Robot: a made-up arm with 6 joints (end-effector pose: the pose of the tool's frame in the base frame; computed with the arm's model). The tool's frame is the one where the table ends.
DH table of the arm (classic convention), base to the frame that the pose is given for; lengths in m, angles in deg. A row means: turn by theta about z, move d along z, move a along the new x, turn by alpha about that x. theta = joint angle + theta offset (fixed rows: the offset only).
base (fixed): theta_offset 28.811  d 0  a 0.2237  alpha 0
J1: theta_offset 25.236  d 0  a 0.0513  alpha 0
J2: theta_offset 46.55  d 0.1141  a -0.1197  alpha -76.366
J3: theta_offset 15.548  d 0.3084  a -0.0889  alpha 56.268
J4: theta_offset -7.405  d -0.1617  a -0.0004  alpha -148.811
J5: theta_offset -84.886  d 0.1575  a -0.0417  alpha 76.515
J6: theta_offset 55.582  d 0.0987  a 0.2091  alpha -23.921
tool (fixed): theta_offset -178.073  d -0.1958  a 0  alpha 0
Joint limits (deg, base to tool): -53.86..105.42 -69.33..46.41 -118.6..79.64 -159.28..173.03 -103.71..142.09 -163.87..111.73
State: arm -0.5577 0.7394 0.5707 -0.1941 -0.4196 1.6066
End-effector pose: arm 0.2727 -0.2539 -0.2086 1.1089 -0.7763 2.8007
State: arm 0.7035 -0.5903 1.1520 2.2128 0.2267 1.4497
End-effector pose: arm 0.3367 -0.4362 0.1949 -1.4460 -2.2189 -1.4071
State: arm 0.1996 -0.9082 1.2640 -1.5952 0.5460 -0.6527
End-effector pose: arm 0.0874 0.0038 0.0823 0.4023 -2.2411 0.1547
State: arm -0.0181 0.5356 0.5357 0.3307 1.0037 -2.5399
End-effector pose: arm 0.3229 -0.1262 0.2182 1.4163 0.2200 -1.1185
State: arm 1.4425 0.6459 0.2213 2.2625 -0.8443 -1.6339
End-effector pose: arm 0.4790 0.1307 0.1810 -2.4461 -0.0719 1.1062
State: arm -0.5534 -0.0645 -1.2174 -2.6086 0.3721 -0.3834
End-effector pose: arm 0.1797 -0.0037 -0.0649 0.5998 1.1394 2.0514
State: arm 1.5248 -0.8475 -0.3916 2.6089 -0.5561 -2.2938
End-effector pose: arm 0.0651 -0.2452 0.0317 -1.3834 0.7644 0.7978
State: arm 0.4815 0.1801 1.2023 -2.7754 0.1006 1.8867
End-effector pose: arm 0.6240 -0.2529 0.2474 -1.2549 -2.5095 0.7308
